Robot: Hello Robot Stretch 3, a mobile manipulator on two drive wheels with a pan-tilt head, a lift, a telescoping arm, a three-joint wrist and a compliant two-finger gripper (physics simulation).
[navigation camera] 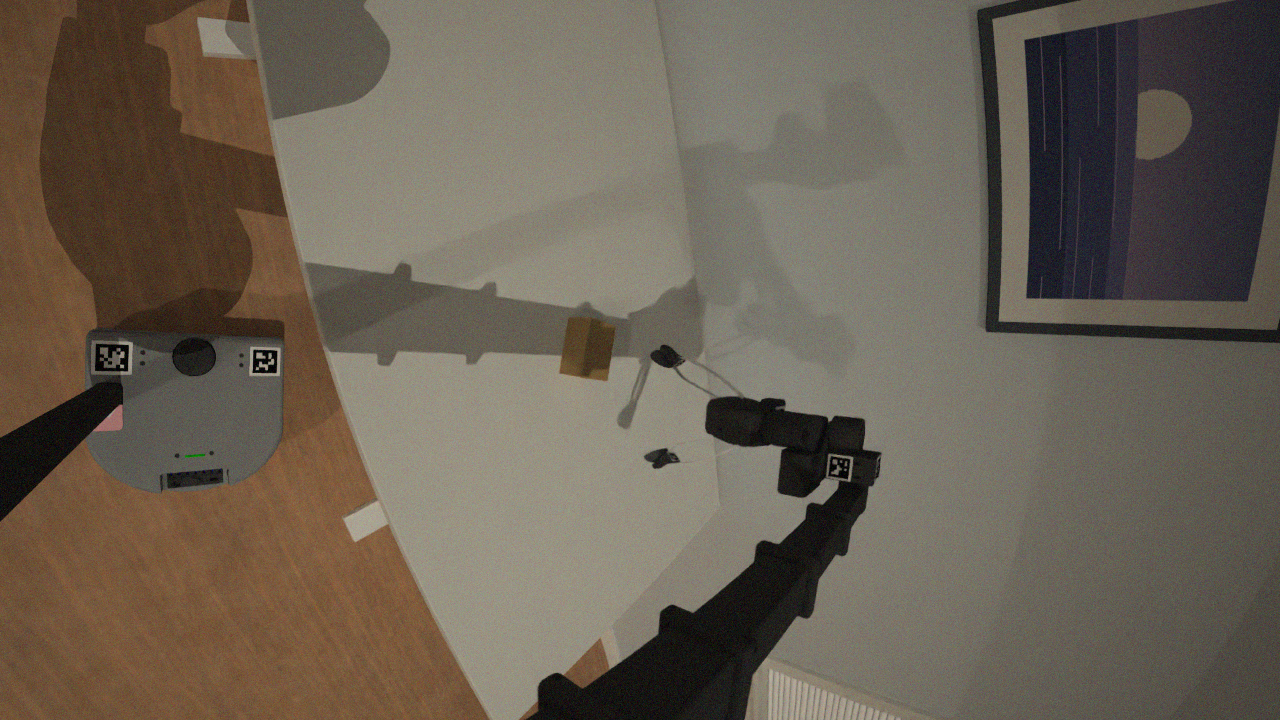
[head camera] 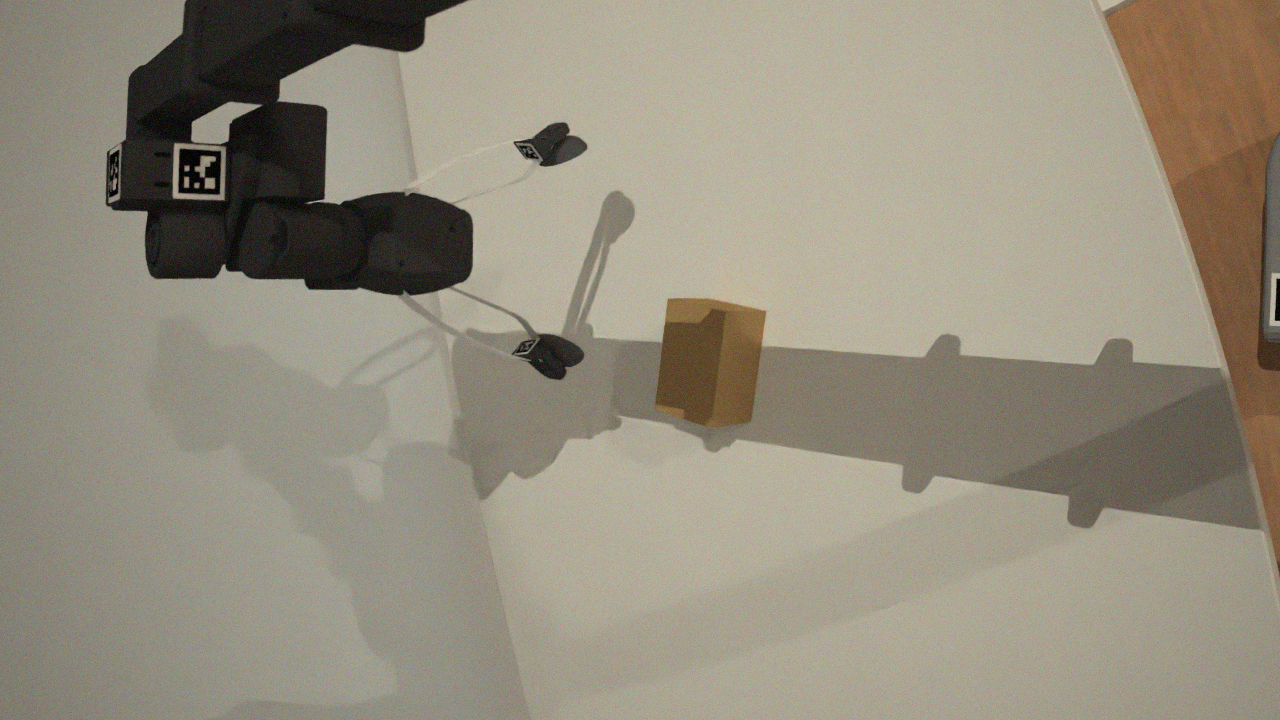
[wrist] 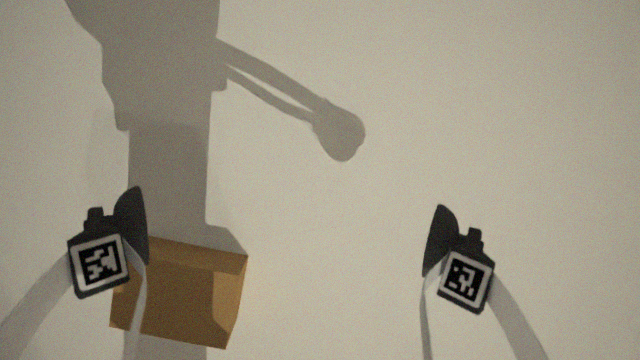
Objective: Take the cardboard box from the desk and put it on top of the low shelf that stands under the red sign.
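Where they show: gripper, between the fingertips: (navigation camera: 651, 405) (head camera: 574, 251) (wrist: 291, 222); robot's base, origin of its link: (navigation camera: 195, 355).
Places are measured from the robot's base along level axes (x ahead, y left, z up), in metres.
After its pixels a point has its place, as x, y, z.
Observation:
The brown cardboard box (head camera: 711, 362) {0.062, -0.489, 0.770} (navigation camera: 587, 348) {0.064, -0.485, 0.770} (wrist: 180, 295) {0.057, -0.517, 0.770} stands on the pale desk (head camera: 850, 179) {-0.077, -0.399, 0.720} (navigation camera: 483, 134) {0.349, -0.299, 0.720} (wrist: 500, 100) {-0.211, -0.692, 0.720}, partly in the arm's shadow. My gripper (head camera: 556, 250) {-0.022, -0.587, 0.822} (navigation camera: 664, 407) {-0.022, -0.587, 0.822} (wrist: 291, 222) {-0.022, -0.587, 0.822} is open and empty, its two fingertips wide apart. It hangs above the desk, near the wall. In the head camera view the box is to the right of the fingertips, nearer the lower one. In the wrist view the left finger covers part of the box's left side, and the box lies low, left of the middle between the fingers. The low shelf and the red sign do not show.
The grey wall (head camera: 268, 582) {0.305, -0.897, 0.968} (navigation camera: 939, 492) {-0.197, -1.068, 1.264} rises at the desk's back edge, with a framed picture (navigation camera: 1006, 317) {0.168, -0.919, 1.351} on it. My base (navigation camera: 192, 411) {-0.102, 0.002, 0.160} stands on the wooden floor (navigation camera: 223, 608) {-0.612, -0.031, 0.001} by the desk's front edge. A white slatted panel (navigation camera: 823, 698) {-1.027, -1.347, 1.052} is at the bottom of the navigation camera view.

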